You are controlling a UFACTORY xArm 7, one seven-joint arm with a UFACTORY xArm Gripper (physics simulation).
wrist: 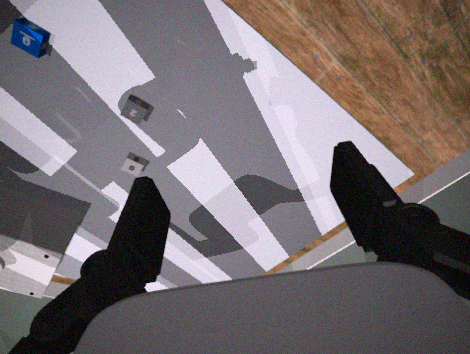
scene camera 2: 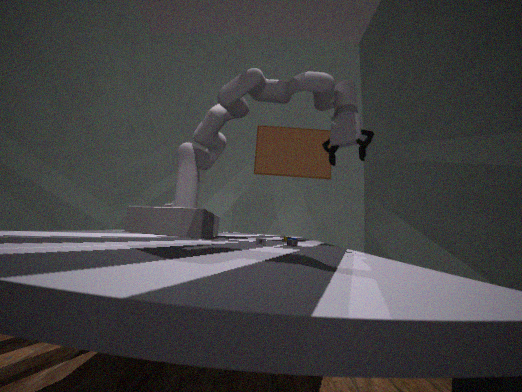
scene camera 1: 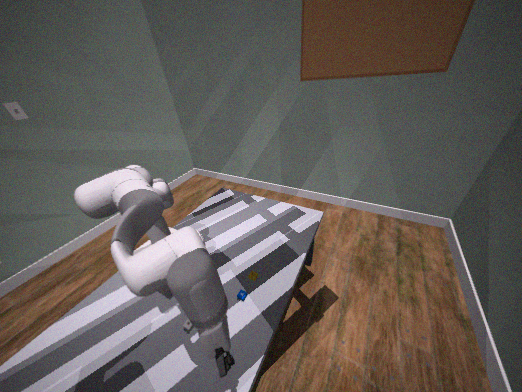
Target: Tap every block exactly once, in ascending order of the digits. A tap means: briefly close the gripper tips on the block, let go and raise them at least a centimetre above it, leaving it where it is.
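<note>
My gripper (scene camera 1: pixel 225 362) (scene camera 2: pixel 347 161) (wrist: pixel 244 180) is open and empty, high above the table. A blue block (scene camera 1: pixel 242 295) (scene camera 2: pixel 292 242) (wrist: pixel 30 38) carries a digit too blurred to tell. A yellow block (scene camera 1: pixel 253 275) (scene camera 2: pixel 286 238) is next to it; its digit is unreadable. In the wrist view a darker grey block (wrist: pixel 136 109) has an unclear digit, and a light grey block (wrist: pixel 134 164), seemingly marked 0, shows just beyond the left fingertip. One grey block (scene camera 1: pixel 188 326) shows beside the arm in scene camera 1, and a grey block (scene camera 2: pixel 261 241) shows faintly in scene camera 2.
The striped table (scene camera 1: pixel 310 218) (scene camera 2: pixel 250 335) has patchy shadows. Its edge borders the wooden floor (scene camera 1: pixel 390 280) (wrist: pixel 380 75). The robot's base box (scene camera 2: pixel 165 220) (wrist: pixel 25 272) stands on the table. An orange-brown board (scene camera 1: pixel 380 40) (scene camera 2: pixel 292 152) is on the wall.
</note>
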